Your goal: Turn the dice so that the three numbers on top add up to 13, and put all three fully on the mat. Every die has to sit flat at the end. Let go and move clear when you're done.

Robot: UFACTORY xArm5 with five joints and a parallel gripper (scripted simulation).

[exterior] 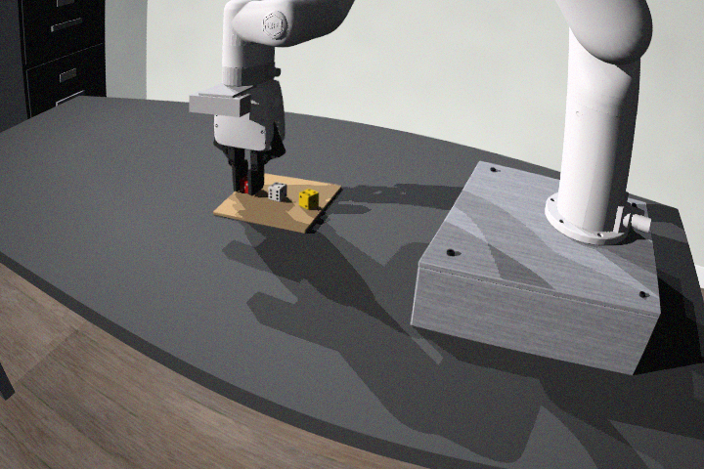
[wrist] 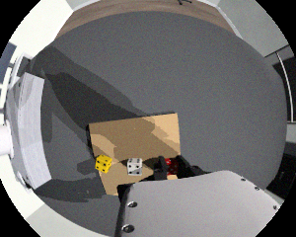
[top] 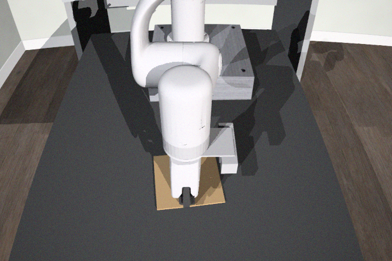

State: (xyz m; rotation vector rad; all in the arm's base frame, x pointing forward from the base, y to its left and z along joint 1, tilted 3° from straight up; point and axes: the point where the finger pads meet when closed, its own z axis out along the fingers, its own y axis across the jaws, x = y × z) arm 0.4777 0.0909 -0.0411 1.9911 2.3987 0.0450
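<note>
My gripper is now 1 cm above the red die. Round my hand: yellow die (10 cm behind, 2 cm to the right, 1 cm below); then tan mat (5 cm behind, 1 cm to the right, 2 cm below); then white die (5 cm behind, 1 cm to the right, 1 cm below).
</note>
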